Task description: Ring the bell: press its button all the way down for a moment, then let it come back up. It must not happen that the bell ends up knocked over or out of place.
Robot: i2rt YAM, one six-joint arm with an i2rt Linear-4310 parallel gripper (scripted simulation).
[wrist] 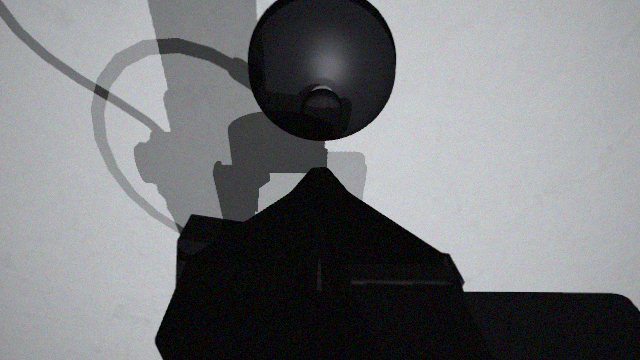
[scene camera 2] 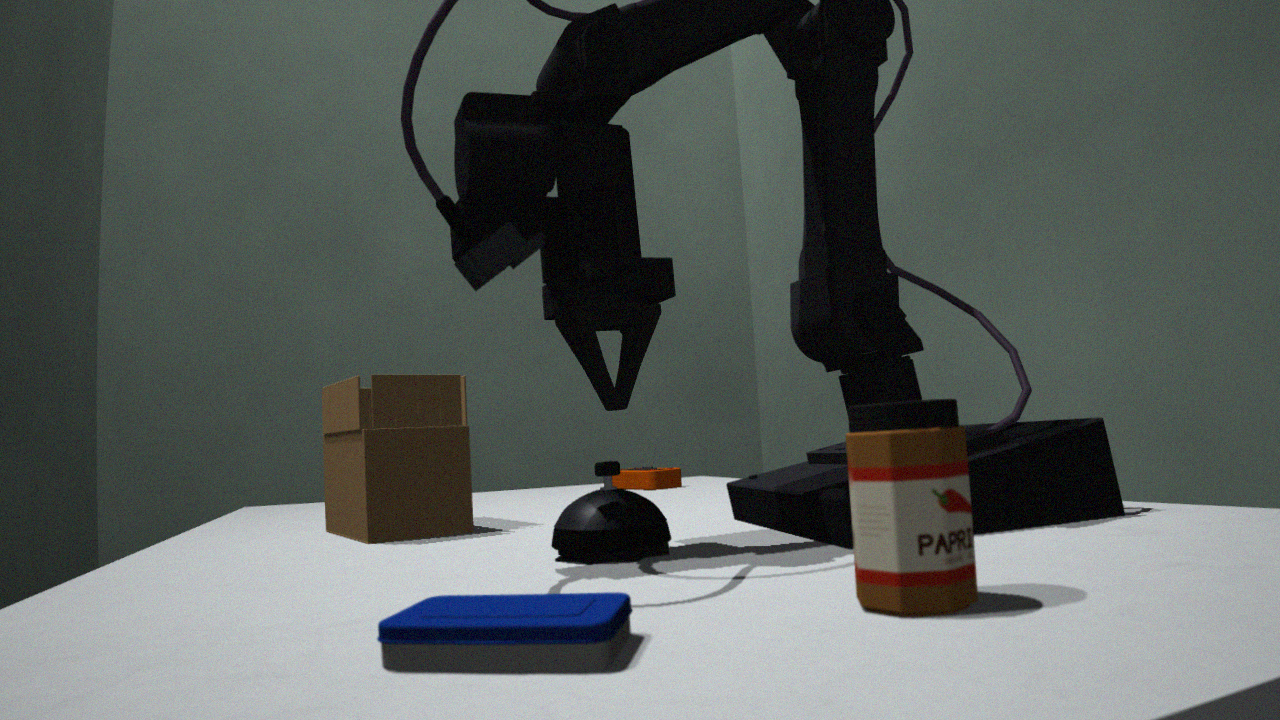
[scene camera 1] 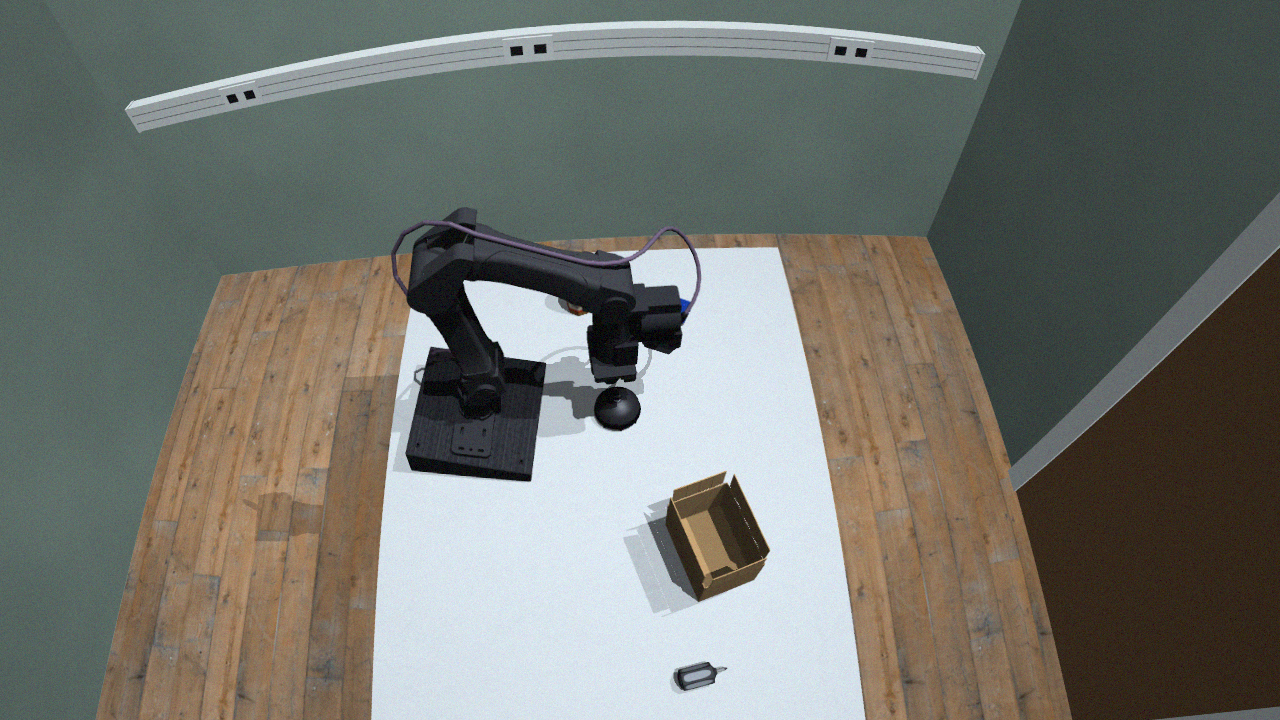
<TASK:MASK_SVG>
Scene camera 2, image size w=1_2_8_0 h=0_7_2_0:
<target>my gripper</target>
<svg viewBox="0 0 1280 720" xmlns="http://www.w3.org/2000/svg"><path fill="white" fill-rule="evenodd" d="M672 258L587 258L542 287L544 320L555 320L557 328L583 367L607 411L624 410L628 407L641 363L661 315L661 304L658 303L676 296ZM596 331L619 330L622 334L620 361L615 387L607 370ZM603 191L603 193L614 195L619 257L641 257L636 198L631 194L620 197L619 191Z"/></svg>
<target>bell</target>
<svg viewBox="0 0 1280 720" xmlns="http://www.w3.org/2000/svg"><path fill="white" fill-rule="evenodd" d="M554 525L551 546L558 550L558 555L561 556L556 558L555 562L581 562L592 565L608 562L638 562L647 557L669 555L668 542L672 538L667 519L652 501L637 493L617 489L617 486L613 486L612 476L620 474L620 463L618 461L597 462L595 464L595 475L604 476L604 487L585 494L568 505Z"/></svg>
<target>blue tin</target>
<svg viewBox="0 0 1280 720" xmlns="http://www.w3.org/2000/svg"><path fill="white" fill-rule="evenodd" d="M630 596L625 593L447 595L430 597L380 621L378 624L379 637L377 640L381 642L382 666L384 669L391 671L602 671L611 667L631 636L630 614L633 610L631 608Z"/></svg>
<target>orange object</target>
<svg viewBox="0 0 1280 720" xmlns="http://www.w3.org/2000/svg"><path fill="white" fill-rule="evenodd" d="M612 476L613 486L617 486L617 489L658 490L682 486L680 468L668 468L668 470L665 470L667 468L653 467L620 469L618 476Z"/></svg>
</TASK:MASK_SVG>
